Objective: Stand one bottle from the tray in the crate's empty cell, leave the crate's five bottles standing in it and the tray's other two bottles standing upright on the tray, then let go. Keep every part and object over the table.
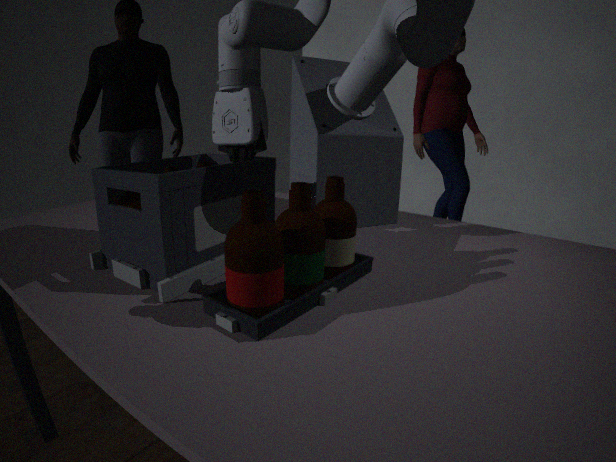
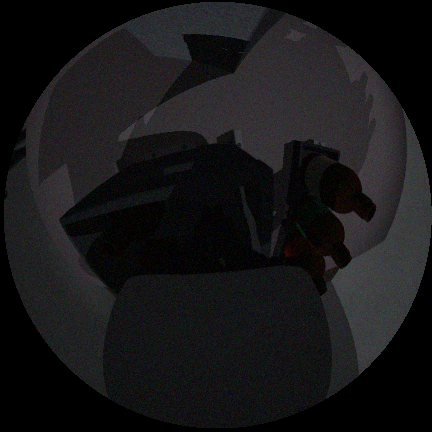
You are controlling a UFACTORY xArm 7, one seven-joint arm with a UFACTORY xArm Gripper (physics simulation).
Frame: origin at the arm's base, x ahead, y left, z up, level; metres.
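Seen in the pictures: gripper, between the fingertips: [image 2: 214,218]; arm's base, origin of its link: [image 1: 350,98].
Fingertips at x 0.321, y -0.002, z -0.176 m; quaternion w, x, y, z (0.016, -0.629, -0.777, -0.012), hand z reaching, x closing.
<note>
Offsets run from my fingertips to a thing's middle. "*": to the spot under its first point.
The grey crate @[dy -0.036, dx +0.094, dz -0.042 m] [image 1: 127,232] [image 2: 125,199] stands at the left; its inside is very dark, and its bottles and empty cell cannot be told apart. Brownish shapes show at its rim. My gripper [image 1: 242,153] is shut and empty, low over the crate with its fingertips hidden behind the crate's wall. Three brown bottles stand upright on the black tray @[dy +0.195, dx +0.051, dz -0.117 m] [image 1: 259,328] [image 2: 288,175]: a red-label bottle @[dy +0.203, dx +0.140, dz -0.048 m] [image 1: 254,287] [image 2: 298,250] at the near end, a green-label bottle @[dy +0.198, dx +0.054, dz -0.048 m] [image 1: 304,265] [image 2: 325,231] in the middle and a cream-label bottle @[dy +0.189, dx -0.033, dz -0.048 m] [image 1: 340,250] [image 2: 341,187] at the far end.
Pale blocks @[* dy +0.009, dx +0.235, dz -0.109 m] [image 1: 129,272] and a pale bar @[* dy +0.089, dx +0.175, dz -0.112 m] [image 1: 187,280] lie along the crate's foot, the bar between crate and tray. Small pale blocks @[* dy +0.253, dx +0.052, dz -0.119 m] [image 1: 328,296] touch the tray. A large grey housing [image 1: 357,175] stands behind. Two people stand beyond the table [image 1: 400,375].
</note>
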